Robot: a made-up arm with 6 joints.
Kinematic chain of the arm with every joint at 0, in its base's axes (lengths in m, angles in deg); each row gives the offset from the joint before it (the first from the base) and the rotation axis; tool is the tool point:
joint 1: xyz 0 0 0.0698 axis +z
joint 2: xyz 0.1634 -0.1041 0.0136 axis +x
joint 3: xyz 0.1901 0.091 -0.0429 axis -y
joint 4: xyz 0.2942 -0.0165 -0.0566 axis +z
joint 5: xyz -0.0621 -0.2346 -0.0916 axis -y
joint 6: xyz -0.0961 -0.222 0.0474 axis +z
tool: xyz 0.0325 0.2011 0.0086
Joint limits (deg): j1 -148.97..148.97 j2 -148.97..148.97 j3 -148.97..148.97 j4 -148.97..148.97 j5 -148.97..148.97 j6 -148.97..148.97
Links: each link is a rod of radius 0.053 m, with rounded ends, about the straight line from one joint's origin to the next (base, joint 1, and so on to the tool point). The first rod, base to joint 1, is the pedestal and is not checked.
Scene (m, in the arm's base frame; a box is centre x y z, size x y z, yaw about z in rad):
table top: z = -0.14
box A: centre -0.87 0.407 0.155 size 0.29 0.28 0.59 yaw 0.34
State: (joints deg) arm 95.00 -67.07 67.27 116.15 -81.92 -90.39
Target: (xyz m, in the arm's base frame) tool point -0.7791 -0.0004 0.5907
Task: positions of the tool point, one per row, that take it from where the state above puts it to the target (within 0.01 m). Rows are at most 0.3 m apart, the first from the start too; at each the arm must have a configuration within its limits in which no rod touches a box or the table.
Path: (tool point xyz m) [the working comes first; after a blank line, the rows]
Joints at the target: 135.34 -39.98 91.44 100.04 -84.23 -111.30
Straight joint move there: touches box A.

1: -0.6366 0.7385 0.2427
2: -0.6059 0.6598 0.4742
3: -0.4885 0.5867 0.6813
4: -0.2976 0.5261 0.8348
5: -0.0574 0.4817 0.9116
6: 0.2006 0.4529 0.8985
7: 0.4421 0.4346 0.7951
8: 0.6354 0.4186 0.6136
9: 0.4157 0.4487 0.7889
10: 0.1527 0.4284 0.8999
11: -0.1242 0.3597 0.9345
12: -0.3866 0.2527 0.8897
13: -0.6104 0.1254 0.7705
14: -0.7791 -0.0005 0.5907

